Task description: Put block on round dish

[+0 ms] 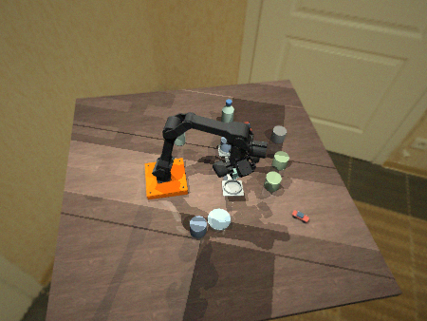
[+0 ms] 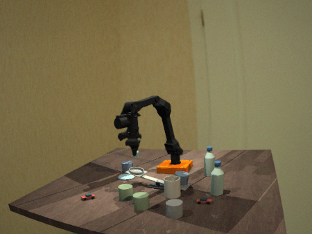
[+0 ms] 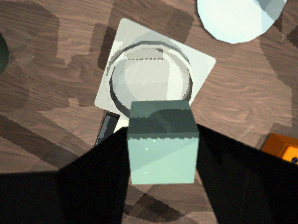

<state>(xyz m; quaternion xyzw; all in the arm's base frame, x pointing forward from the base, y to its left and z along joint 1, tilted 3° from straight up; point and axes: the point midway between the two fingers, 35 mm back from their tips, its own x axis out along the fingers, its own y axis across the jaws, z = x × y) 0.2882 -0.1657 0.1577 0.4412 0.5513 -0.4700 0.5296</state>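
My gripper tip is 9 cm past the pale blue round dish, 10 cm to the left of it and 17 cm above it. Also, from my gripper tip: blue-grey cup: 20 cm behind, 14 cm to the right, 13 cm below; then pale green block: right at my gripper tip; then balance beam: 3 cm ahead, 12 cm to the left, 13 cm below.
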